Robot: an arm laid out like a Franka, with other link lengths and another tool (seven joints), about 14 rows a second.
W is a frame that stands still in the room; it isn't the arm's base.
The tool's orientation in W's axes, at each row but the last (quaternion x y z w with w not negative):
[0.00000, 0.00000, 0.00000, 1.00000]
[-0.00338, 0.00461, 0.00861, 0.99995]
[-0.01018, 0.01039, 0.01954, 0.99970]
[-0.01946, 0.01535, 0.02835, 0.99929]
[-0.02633, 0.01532, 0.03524, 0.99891]
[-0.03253, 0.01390, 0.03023, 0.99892]
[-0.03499, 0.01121, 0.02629, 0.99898]
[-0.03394, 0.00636, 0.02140, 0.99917]
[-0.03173, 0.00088, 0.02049, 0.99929]
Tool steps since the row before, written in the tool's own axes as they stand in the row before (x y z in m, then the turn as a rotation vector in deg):
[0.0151, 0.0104, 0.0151, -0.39, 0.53, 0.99]
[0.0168, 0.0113, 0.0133, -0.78, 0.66, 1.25]
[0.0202, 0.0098, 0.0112, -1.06, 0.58, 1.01]
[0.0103, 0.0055, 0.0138, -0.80, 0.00, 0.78]
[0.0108, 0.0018, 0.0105, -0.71, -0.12, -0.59]
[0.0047, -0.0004, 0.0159, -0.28, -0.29, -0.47]
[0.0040, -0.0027, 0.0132, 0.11, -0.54, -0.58]
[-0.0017, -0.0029, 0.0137, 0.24, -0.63, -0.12]
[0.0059, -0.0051, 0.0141, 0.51, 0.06, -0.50]
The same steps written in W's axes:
[0.0151, 0.0104, 0.0151, -0.39, 0.53, 0.99]
[0.0167, 0.0117, 0.0131, -0.78, 0.66, 1.25]
[0.0200, 0.0108, 0.0106, -1.06, 0.56, 1.02]
[0.0104, 0.0066, 0.0132, -0.78, -0.01, 0.80]
[0.0109, 0.0031, 0.0100, -0.72, -0.20, -0.56]
[0.0051, 0.0009, 0.0157, -0.27, -0.34, -0.44]
[0.0044, -0.0016, 0.0133, 0.13, -0.57, -0.54]
[-0.0014, -0.0020, 0.0139, 0.27, -0.63, -0.08]
[0.0061, -0.0039, 0.0144, 0.51, 0.05, -0.50]

